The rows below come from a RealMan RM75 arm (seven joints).
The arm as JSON. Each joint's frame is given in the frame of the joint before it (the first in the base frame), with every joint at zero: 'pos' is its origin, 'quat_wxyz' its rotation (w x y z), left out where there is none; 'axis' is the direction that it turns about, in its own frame. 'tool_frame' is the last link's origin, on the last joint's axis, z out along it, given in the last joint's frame.
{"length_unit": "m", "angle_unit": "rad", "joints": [
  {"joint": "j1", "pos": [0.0, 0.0, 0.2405], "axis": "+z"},
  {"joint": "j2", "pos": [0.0, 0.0, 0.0], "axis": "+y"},
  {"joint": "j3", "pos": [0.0, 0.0, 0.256], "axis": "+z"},
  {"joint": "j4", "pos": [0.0, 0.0, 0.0], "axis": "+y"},
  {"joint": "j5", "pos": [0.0, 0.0, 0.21], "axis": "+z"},
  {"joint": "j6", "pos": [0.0, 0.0, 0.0], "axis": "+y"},
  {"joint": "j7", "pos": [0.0, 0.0, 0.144], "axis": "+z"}
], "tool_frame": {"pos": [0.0, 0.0, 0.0]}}
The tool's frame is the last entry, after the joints.
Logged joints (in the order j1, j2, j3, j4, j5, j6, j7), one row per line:
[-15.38 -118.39 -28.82 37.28 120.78 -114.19 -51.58]
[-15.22 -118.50 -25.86 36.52 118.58 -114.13 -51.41]
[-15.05 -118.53 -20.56 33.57 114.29 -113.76 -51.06]
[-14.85 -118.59 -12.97 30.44 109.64 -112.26 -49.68]
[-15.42 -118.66 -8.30 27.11 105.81 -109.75 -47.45]
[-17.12 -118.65 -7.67 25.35 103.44 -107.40 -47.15]
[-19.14 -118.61 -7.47 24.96 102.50 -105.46 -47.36]
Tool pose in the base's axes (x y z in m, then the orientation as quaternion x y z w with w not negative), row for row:
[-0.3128 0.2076 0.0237 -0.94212 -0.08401 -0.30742 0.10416]
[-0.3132 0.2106 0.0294 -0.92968 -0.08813 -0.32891 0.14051]
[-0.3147 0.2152 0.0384 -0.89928 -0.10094 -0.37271 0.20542]
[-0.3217 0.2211 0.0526 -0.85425 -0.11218 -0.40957 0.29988]
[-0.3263 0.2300 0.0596 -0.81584 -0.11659 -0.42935 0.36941]
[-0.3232 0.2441 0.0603 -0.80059 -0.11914 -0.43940 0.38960]
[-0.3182 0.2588 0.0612 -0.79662 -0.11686 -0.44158 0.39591]
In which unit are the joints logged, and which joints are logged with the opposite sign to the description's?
The joints are logged in degrees. Opposite sign: j3, j6.
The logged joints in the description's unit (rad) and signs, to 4 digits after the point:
[-0.2684 -2.0663 0.5030 0.6507 2.1080 1.9930 -0.9002]
[-0.2656 -2.0682 0.4513 0.6374 2.0696 1.9919 -0.8973]
[-0.2627 -2.0687 0.3588 0.5859 1.9947 1.9855 -0.8912]
[-0.2592 -2.0698 0.2264 0.5313 1.9136 1.9593 -0.8671]
[-0.2691 -2.0710 0.1449 0.4732 1.8467 1.9155 -0.8282]
[-0.2988 -2.0708 0.1339 0.4424 1.8054 1.8745 -0.8229]
[-0.3341 -2.0701 0.1304 0.4356 1.7890 1.8406 -0.8266]

